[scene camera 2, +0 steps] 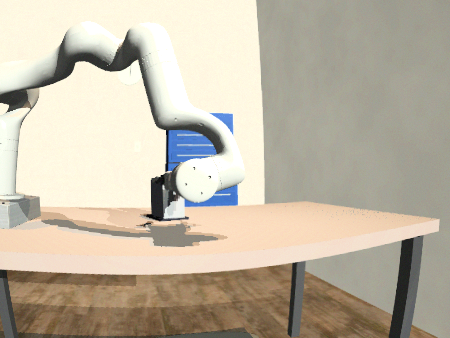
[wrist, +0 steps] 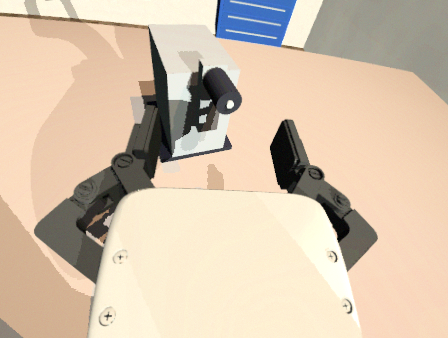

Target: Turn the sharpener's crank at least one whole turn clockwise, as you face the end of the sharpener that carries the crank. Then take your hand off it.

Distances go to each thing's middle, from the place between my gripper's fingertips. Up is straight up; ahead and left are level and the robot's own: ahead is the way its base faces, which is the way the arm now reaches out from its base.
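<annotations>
Taking the sharpener (scene camera 2: 163, 208) as my reference, I find that my hand is 6 cm above it, 4 cm past it and 12 cm to the right of it.
</annotations>
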